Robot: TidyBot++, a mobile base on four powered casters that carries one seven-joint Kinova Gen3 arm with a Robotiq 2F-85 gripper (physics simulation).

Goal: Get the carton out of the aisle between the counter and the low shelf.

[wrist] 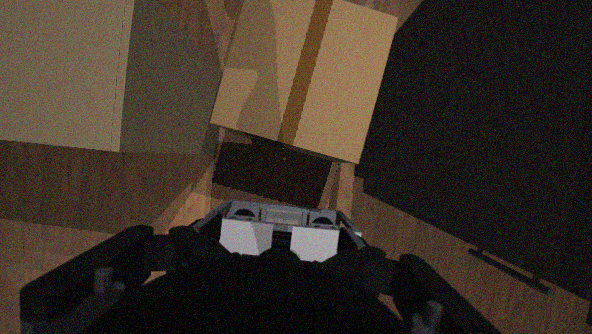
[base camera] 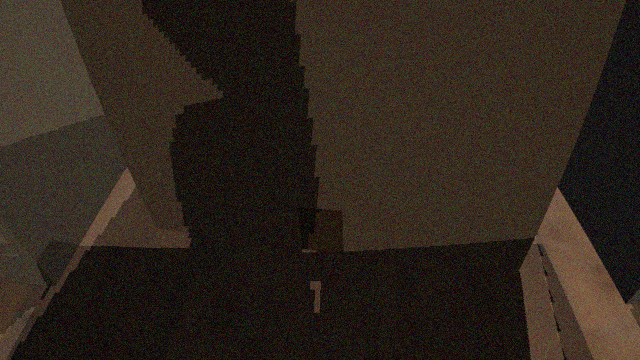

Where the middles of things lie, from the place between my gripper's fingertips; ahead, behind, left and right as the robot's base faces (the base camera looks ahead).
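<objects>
Carton (wrist: 308, 83): 320 mm ahead of my hand, 20 mm to the right of it, 690 mm below it.
</objects>
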